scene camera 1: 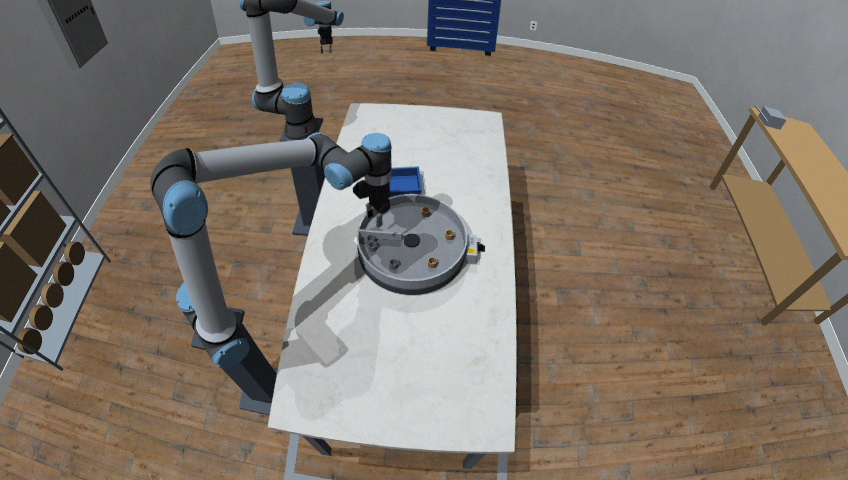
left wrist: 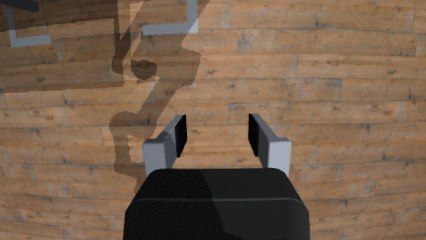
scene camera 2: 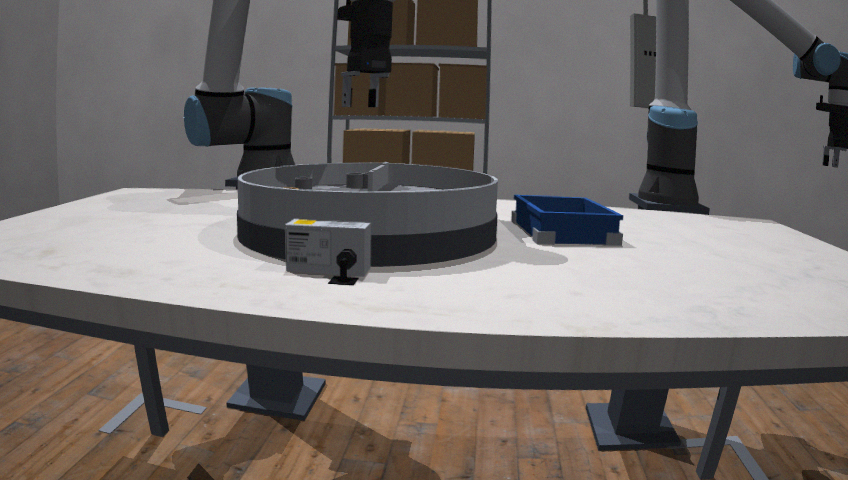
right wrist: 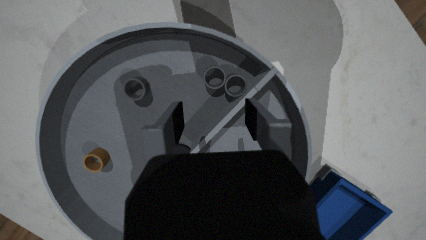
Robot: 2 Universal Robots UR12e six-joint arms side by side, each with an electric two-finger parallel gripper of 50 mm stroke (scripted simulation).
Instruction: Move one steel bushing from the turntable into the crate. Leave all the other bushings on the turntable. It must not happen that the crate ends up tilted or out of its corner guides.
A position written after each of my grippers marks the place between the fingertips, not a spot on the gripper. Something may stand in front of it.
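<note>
My left gripper (left wrist: 217,127) is there on its wrist camera, and you'd see my right gripper (scene camera 2: 359,107) too, with another look at my right gripper (right wrist: 214,112). Then there's a blue crate (scene camera 2: 590,226), and you'd find the crate (scene camera 1: 404,180) from the other scene camera as well, but in the left wrist view the crate is out of frame.
</note>
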